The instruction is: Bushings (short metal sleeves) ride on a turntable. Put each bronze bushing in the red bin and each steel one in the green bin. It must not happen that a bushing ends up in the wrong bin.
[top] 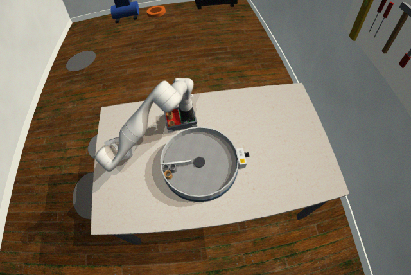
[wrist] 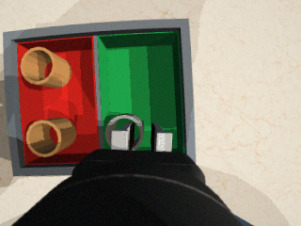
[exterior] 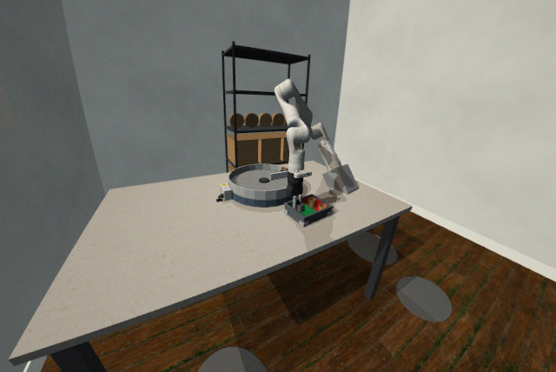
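My hand is 4 cm to the right of the bin, 4 cm past it and 2 cm above it. From my hand the other things lie so: grey turntable 31 cm to the right, 1 cm ahead, 1 cm above.
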